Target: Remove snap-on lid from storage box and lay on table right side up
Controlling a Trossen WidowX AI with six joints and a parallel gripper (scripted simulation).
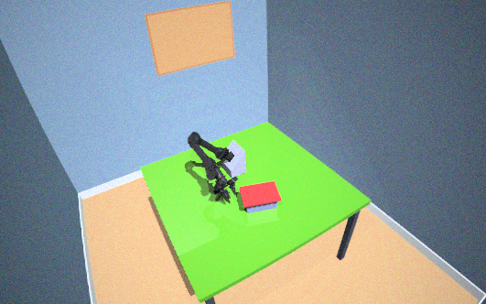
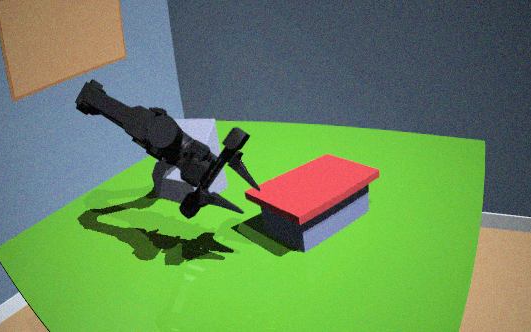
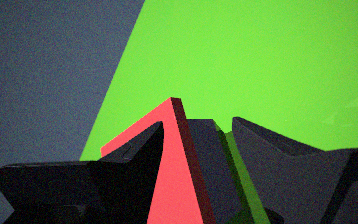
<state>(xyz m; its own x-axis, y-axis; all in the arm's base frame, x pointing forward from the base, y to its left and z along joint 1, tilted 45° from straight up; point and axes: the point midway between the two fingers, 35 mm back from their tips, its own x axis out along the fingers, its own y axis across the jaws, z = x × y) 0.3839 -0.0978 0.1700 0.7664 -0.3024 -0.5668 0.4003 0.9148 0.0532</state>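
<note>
The red lid lies 20 mm ahead of my gripper tip, 180 mm to the left of it and 40 mm below it. The rest, counted from my gripper tip: grey-blue storage box (20 mm ahead, 180 mm to the left, 90 mm below).
</note>
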